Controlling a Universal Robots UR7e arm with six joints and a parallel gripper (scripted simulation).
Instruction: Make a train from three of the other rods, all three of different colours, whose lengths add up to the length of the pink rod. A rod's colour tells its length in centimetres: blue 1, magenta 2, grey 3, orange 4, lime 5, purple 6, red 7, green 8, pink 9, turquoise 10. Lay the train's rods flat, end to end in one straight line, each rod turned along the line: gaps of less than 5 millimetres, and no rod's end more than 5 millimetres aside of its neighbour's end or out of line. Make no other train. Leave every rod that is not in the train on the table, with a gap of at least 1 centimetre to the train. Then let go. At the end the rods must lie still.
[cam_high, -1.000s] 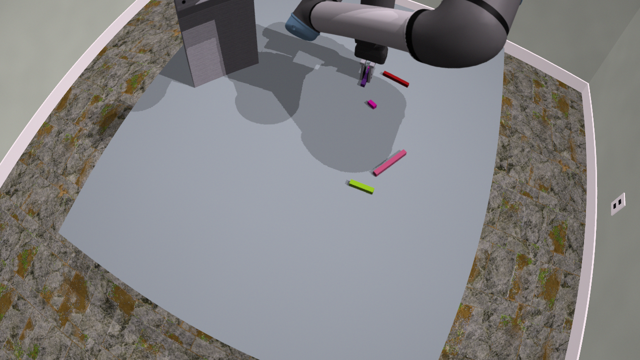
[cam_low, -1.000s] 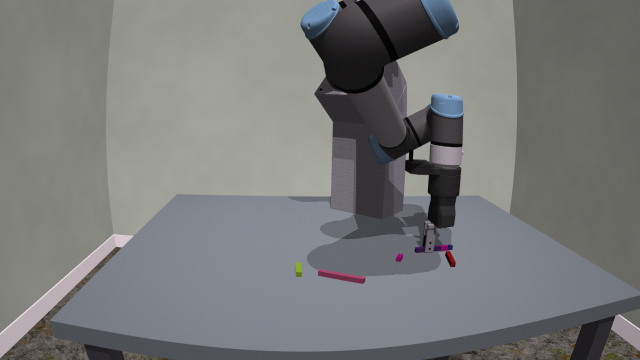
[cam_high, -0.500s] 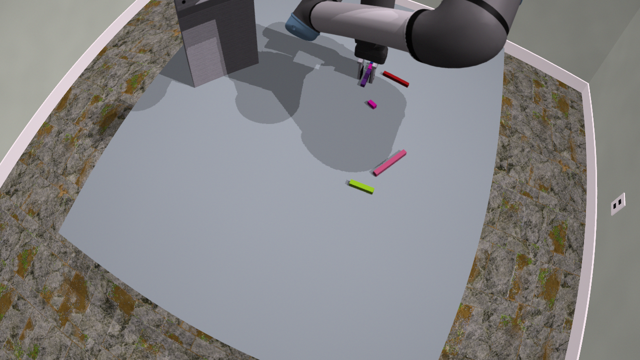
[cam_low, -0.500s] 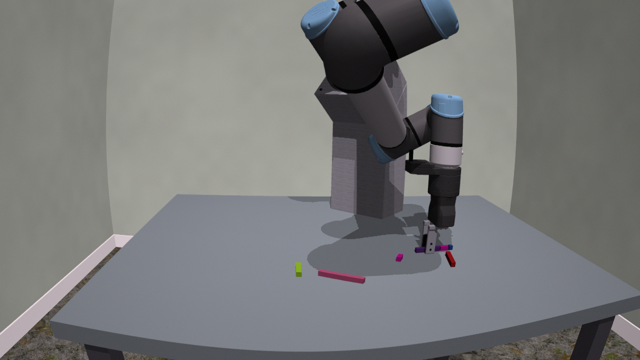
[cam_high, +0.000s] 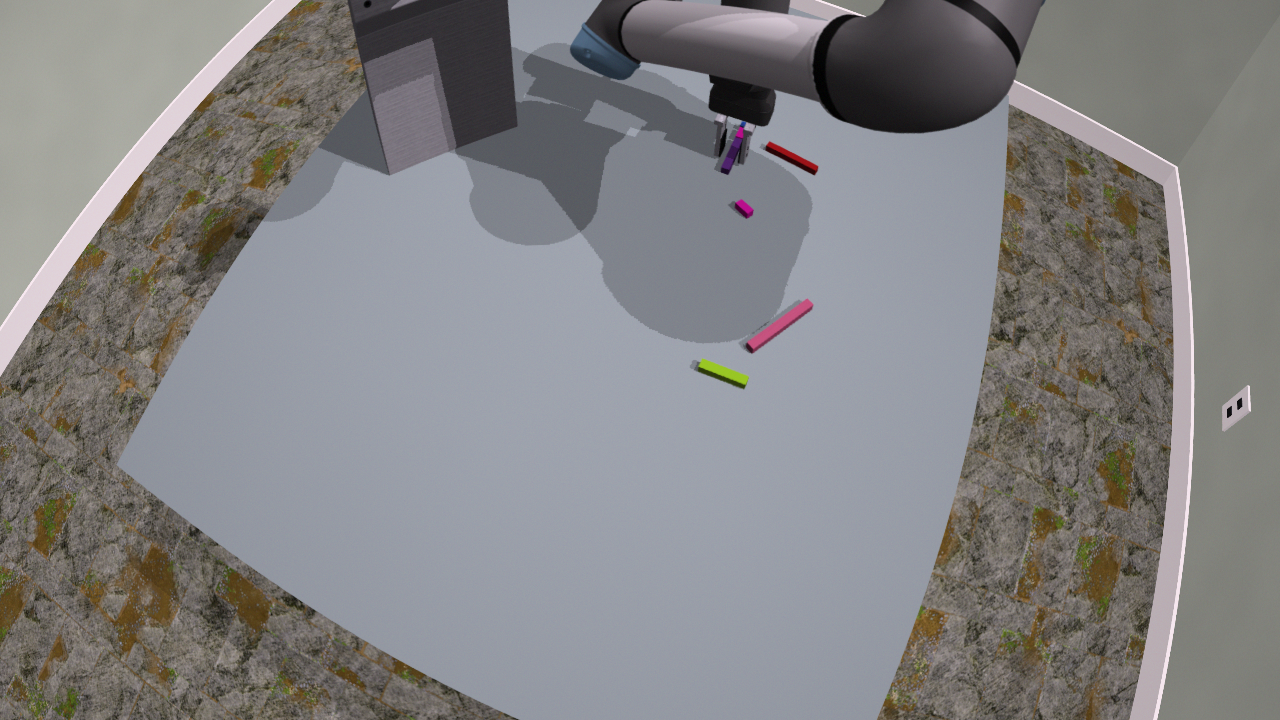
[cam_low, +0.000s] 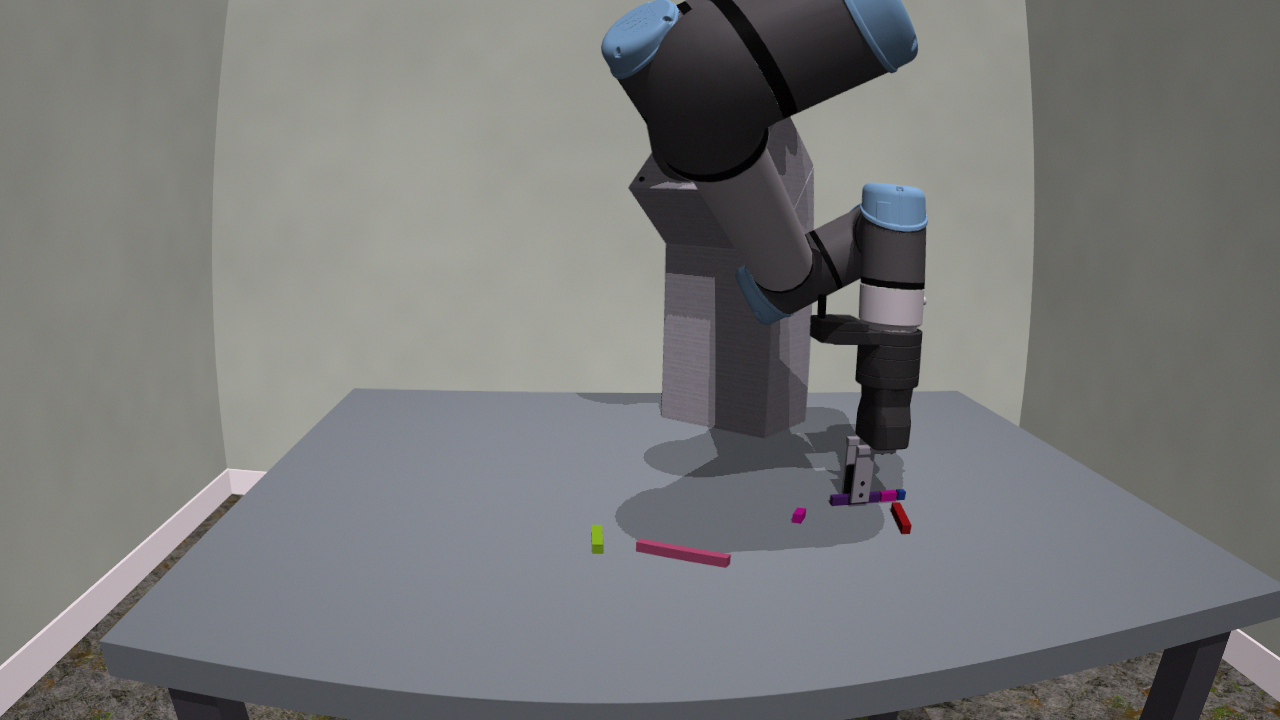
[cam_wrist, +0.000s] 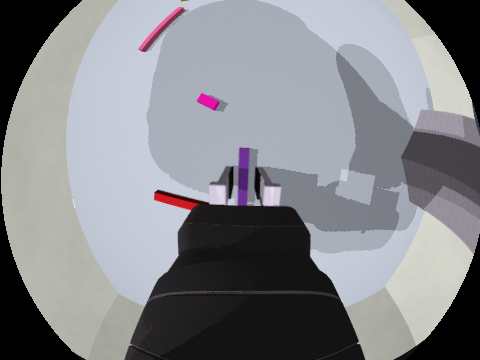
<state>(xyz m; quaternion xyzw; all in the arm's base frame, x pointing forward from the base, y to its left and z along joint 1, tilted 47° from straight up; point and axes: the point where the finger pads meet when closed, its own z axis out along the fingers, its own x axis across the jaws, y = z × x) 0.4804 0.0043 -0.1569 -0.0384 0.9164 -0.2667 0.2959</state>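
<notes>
My gripper is now 20 mm above the purple rod. Also, from my hand: red rod: 70 mm ahead, 20 mm to the left, 20 mm below; pink rod: 100 mm ahead, 220 mm to the right, 20 mm below; small blue rod: 10 mm ahead, 60 mm to the left, 20 mm below.
</notes>
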